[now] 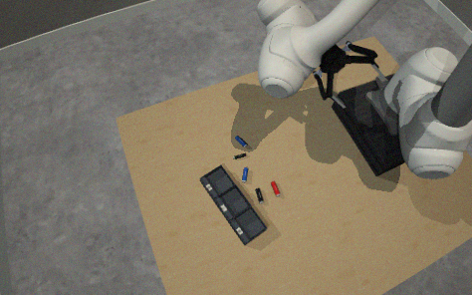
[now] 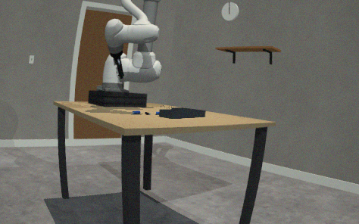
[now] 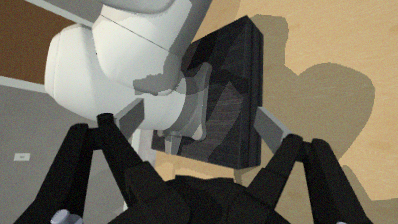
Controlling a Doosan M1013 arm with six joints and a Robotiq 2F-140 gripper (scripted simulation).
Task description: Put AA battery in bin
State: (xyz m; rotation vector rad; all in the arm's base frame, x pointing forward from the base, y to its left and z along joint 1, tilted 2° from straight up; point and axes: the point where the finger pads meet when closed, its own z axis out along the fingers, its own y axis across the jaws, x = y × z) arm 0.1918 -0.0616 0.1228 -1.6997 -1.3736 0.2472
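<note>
Right now the bin strip is 480 mm ahead of my hand, 200 mm below it and 120 mm to the left of it. Round my hand: black battery (390 mm ahead, 210 mm below, 130 mm to the left); then red battery (330 mm ahead, 210 mm below, 130 mm to the left).
</note>
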